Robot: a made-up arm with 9 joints. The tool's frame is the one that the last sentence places. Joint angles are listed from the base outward.
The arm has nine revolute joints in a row. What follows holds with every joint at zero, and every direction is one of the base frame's.
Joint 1 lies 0.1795 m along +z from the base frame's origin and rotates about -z.
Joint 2 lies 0.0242 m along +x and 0.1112 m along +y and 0.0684 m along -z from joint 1 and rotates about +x.
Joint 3 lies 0.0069 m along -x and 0.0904 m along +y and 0.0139 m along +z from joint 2 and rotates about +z.
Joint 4 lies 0.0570 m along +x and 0.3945 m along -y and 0.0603 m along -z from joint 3 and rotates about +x.
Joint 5 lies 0.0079 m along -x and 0.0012 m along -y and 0.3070 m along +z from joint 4 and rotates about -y.
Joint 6 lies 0.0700 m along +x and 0.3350 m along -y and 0.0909 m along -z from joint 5 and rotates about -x.
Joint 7 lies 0.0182 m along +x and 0.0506 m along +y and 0.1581 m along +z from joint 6 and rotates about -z.
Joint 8 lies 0.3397 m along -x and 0.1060 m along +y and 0.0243 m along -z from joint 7 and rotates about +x.
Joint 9 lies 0.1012 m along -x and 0.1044 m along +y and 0.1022 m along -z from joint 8 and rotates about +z.
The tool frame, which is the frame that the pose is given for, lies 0.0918 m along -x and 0.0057 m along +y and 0.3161 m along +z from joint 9; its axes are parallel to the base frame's.
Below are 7 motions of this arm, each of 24 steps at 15 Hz.
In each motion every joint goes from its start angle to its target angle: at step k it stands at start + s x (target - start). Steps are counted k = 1, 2, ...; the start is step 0. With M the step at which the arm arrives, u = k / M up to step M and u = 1 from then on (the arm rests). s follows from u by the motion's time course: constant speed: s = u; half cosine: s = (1 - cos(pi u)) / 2; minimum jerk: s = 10 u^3 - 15 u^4 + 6 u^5.
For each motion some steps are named. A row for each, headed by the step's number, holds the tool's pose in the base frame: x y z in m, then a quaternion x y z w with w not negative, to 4 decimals.
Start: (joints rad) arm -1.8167 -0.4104 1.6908 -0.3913 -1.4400 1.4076 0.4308 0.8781 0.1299
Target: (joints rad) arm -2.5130 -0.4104 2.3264 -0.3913 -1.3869 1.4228 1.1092 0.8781 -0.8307
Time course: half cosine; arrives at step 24
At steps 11, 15, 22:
11: -0.1625 0.2306 0.5858 0.1822 0.5957 -0.7042 0.3407
15: -0.2459 0.2849 0.4844 -0.0517 0.5462 -0.7454 0.3786
22: -0.3868 0.2659 0.3432 -0.2564 0.3875 -0.7837 0.4122

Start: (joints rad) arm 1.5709 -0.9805 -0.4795 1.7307 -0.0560 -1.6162 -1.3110 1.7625 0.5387
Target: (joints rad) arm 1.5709 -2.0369 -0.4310 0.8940 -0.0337 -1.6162 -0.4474 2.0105 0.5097
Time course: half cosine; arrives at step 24
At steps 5, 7, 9, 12, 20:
5: -0.3248 -0.0087 -0.1087 0.2049 -0.5969 0.7679 0.1095
7: -0.3683 0.0468 -0.0520 0.2822 -0.6108 0.7260 0.1422
9: -0.4077 0.1160 0.0332 0.3670 -0.6258 0.6634 0.1832
12: -0.4250 0.2338 0.2057 0.4817 -0.6459 0.5347 0.2549
20: -0.1740 0.4785 0.5722 0.5849 -0.6614 0.1931 0.4279

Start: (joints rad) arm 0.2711 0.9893 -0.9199 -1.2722 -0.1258 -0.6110 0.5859 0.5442 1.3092
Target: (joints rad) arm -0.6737 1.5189 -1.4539 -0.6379 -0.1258 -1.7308 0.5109 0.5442 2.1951
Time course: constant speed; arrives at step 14
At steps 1, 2, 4, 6, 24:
1: 0.0116 -0.1201 0.6532 0.3793 -0.0247 -0.2008 0.9029
2: -0.0166 -0.2005 0.6506 0.4242 -0.0543 -0.1864 0.8845
4: -0.0626 -0.3585 0.6198 0.5001 -0.1101 -0.1707 0.8418
6: -0.0960 -0.5048 0.5638 0.5552 -0.1606 -0.1728 0.7975
24: -0.1599 -0.9088 0.3370 0.5487 -0.3044 -0.2886 0.7232

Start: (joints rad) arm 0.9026 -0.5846 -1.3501 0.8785 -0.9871 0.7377 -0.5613 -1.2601 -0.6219
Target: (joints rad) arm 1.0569 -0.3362 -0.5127 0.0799 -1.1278 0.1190 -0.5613 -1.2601 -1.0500
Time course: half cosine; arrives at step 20
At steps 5, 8, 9, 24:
5: -0.4120 1.0493 0.3365 -0.5079 0.2386 -0.5416 0.6259
8: -0.4195 0.9323 0.5226 -0.4665 0.2737 -0.5418 0.6433
9: -0.4163 0.8800 0.5847 -0.4535 0.2879 -0.5416 0.6466
24: -0.2874 0.4482 0.8699 -0.4227 0.3853 -0.5370 0.6201

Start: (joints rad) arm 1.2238 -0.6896 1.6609 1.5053 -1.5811 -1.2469 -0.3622 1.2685 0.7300
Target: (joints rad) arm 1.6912 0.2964 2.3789 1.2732 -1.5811 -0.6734 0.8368 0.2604 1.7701
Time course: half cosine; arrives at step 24
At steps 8, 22, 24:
8: 0.5330 -1.0405 -0.5806 -0.7625 -0.4460 0.4678 0.0291
22: 1.1426 -0.4401 0.2734 0.6555 0.5378 0.4341 0.3045
24: 1.1333 -0.4245 0.2979 0.6424 0.5400 0.4488 0.3071

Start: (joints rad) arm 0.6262 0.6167 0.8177 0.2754 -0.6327 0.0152 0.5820 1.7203 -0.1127
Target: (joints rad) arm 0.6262 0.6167 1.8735 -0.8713 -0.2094 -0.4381 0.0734 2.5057 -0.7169
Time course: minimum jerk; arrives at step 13
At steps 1, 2, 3, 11, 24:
1: -0.0884 -0.7254 0.2695 0.8778 0.1318 -0.1952 0.4172
2: -0.0805 -0.7245 0.2775 0.8789 0.1360 -0.1868 0.4173
3: -0.0630 -0.7216 0.2946 0.8811 0.1467 -0.1664 0.4176
11: 0.2392 -0.5598 0.4215 0.6489 0.5223 0.2805 0.4769
24: 0.2510 -0.5498 0.4256 0.6280 0.5372 0.2922 0.4813

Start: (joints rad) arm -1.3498 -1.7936 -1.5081 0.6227 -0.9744 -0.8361 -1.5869 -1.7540 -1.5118
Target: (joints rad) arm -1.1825 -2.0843 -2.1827 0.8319 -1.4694 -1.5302 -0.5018 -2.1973 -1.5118
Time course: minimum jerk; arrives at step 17
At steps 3, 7, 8, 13, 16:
3: -0.0583 -0.9489 -0.3313 0.4721 -0.8115 -0.0726 0.3366
7: -0.1648 -0.8204 -0.5355 0.4783 -0.7449 -0.2801 0.3712
8: -0.1969 -0.7804 -0.5838 0.4737 -0.7118 -0.3398 0.3919
13: -0.2646 -0.7044 -0.6784 0.4145 -0.5564 -0.4857 0.5317
16: -0.2599 -0.7093 -0.6806 0.3970 -0.5312 -0.4914 0.5645

